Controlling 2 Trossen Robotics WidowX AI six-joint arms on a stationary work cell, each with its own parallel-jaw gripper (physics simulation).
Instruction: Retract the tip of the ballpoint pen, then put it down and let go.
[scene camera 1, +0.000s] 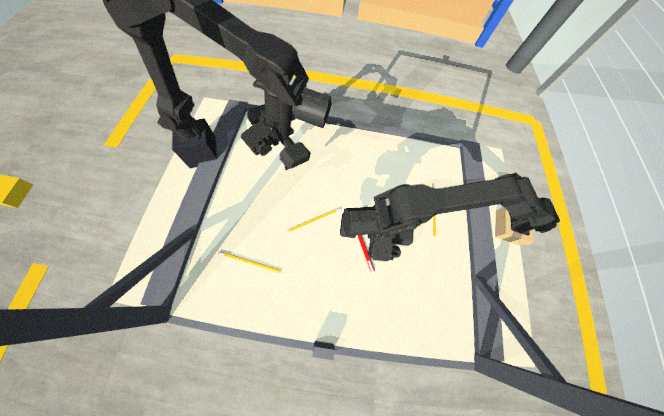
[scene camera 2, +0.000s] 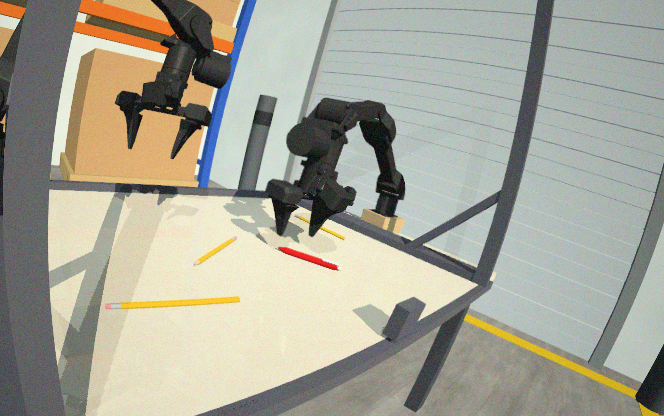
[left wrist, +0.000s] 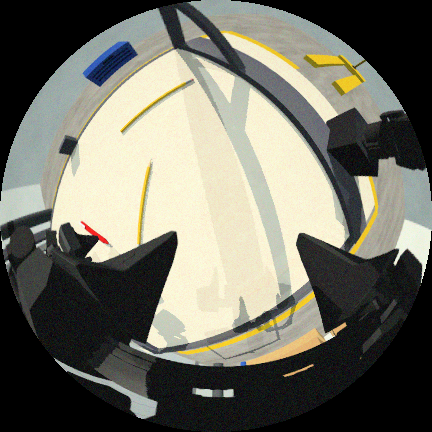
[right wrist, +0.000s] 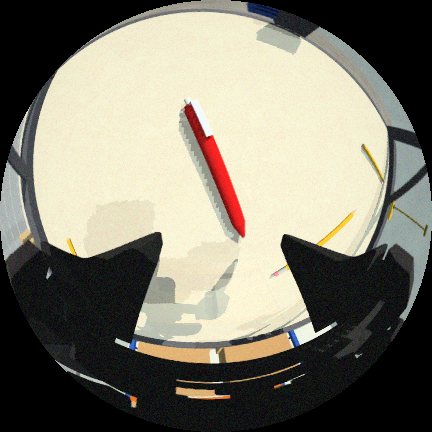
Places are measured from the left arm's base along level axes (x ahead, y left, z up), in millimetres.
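Pixels of known places: left gripper, fingertip midpoint: (scene camera 1: 277, 157) (scene camera 2: 150, 153) (left wrist: 240, 238); right gripper, fingertip midpoint: (scene camera 2: 295, 235) (left wrist: 93, 248) (right wrist: 224, 240); left arm's base, link origin: (scene camera 1: 188, 133) (left wrist: 368, 140); right arm's base, link origin: (scene camera 1: 519, 224) (scene camera 2: 384, 213).
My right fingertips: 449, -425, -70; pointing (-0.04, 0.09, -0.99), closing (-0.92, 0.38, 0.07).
Note:
Ahead of a thing's pixels: the offset from my right fingertips to its top centre, as dx, dy, dz. Level surfaces: height alone.
The red ballpoint pen {-15, -40, -21} (scene camera 1: 366, 254) (scene camera 2: 309, 258) (left wrist: 95, 233) (right wrist: 222, 175) lies flat on the table {dz -37} (scene camera 1: 400, 310). In the right wrist view its white clip and small pale button are at the upper left, its pointed end at the lower right; whether the metal tip is out is too small to tell. My right gripper (scene camera 2: 297, 234) (right wrist: 224, 240) is open and empty, a little above the table near the pen's pointed end, pointing down. My left gripper (scene camera 1: 276, 147) (scene camera 2: 152, 153) (left wrist: 240, 238) is open and empty, high above the table and well away from the pen.
One yellow pencil {-138, +94, -28} (scene camera 1: 314, 219) (scene camera 2: 215, 251) (left wrist: 143, 205) lies left of the pen, another {-347, +18, -30} (scene camera 1: 250, 261) (scene camera 2: 175, 303) farther left, and a third {+258, +32, -30} (scene camera 1: 434, 225) (scene camera 2: 327, 230) beyond the right gripper. A dark block {-200, -249, +21} (scene camera 1: 324, 349) (scene camera 2: 406, 317) is on the table's front edge; dark frame beams border the table.

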